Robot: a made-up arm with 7 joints. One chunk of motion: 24 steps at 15 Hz.
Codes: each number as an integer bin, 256 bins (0 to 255) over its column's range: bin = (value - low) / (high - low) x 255, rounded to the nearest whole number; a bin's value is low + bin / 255 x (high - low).
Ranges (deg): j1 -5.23..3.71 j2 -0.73..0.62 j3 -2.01..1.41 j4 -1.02..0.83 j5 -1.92..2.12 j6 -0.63..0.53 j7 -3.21..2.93
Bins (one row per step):
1: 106 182 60 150 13 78 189
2: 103 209 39 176 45 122 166
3: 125 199 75 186 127 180 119
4: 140 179 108 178 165 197 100
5: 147 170 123 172 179 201 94
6: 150 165 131 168 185 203 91
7: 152 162 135 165 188 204 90
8: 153 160 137 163 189 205 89
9: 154 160 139 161 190 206 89
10: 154 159 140 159 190 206 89
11: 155 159 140 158 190 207 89
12: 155 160 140 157 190 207 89
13: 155 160 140 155 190 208 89
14: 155 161 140 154 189 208 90
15: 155 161 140 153 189 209 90
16: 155 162 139 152 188 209 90
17: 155 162 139 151 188 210 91
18: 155 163 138 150 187 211 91
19: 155 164 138 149 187 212 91
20: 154 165 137 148 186 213 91
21: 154 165 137 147 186 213 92
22: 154 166 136 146 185 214 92
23: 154 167 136 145 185 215 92
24: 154 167 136 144 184 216 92
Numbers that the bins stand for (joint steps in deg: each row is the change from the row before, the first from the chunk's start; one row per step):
1: -1.514 0.234 -1.205 0.068 -1.714 -0.275 1.341
2: -1.619 0.376 -1.487 0.257 -1.207 -0.075 0.787
3: -0.848 0.324 -1.004 0.329 0.092 0.189 -0.345
4: -0.322 0.218 -0.562 0.271 0.694 0.266 -0.802
5: -0.076 0.170 -0.360 0.228 0.916 0.284 -0.947
6: 0.029 0.144 -0.253 0.199 1.011 0.293 -1.019
7: 0.099 0.128 -0.199 0.177 1.059 0.298 -1.043
8: 0.134 0.117 -0.173 0.163 1.074 0.303 -1.067
9: 0.169 0.117 -0.146 0.148 1.090 0.307 -1.067
10: 0.169 0.112 -0.132 0.134 1.090 0.307 -1.067
11: 0.204 0.112 -0.132 0.126 1.090 0.312 -1.067
12: 0.204 0.117 -0.132 0.119 1.090 0.312 -1.067
13: 0.204 0.117 -0.132 0.105 1.090 0.316 -1.067
14: 0.204 0.122 -0.132 0.097 1.074 0.316 -1.043
15: 0.204 0.122 -0.132 0.090 1.074 0.321 -1.043
16: 0.204 0.128 -0.146 0.083 1.059 0.321 -1.043
17: 0.204 0.128 -0.146 0.075 1.059 0.325 -1.019
18: 0.204 0.133 -0.159 0.068 1.043 0.330 -1.019
19: 0.204 0.138 -0.159 0.061 1.043 0.334 -1.019
20: 0.169 0.144 -0.173 0.054 1.027 0.339 -1.019
21: 0.169 0.144 -0.173 0.046 1.027 0.339 -0.995
22: 0.169 0.149 -0.186 0.039 1.011 0.343 -0.995
23: 0.169 0.154 -0.186 0.032 1.011 0.348 -0.995
24: 0.169 0.154 -0.186 0.025 0.995 0.353 -0.995

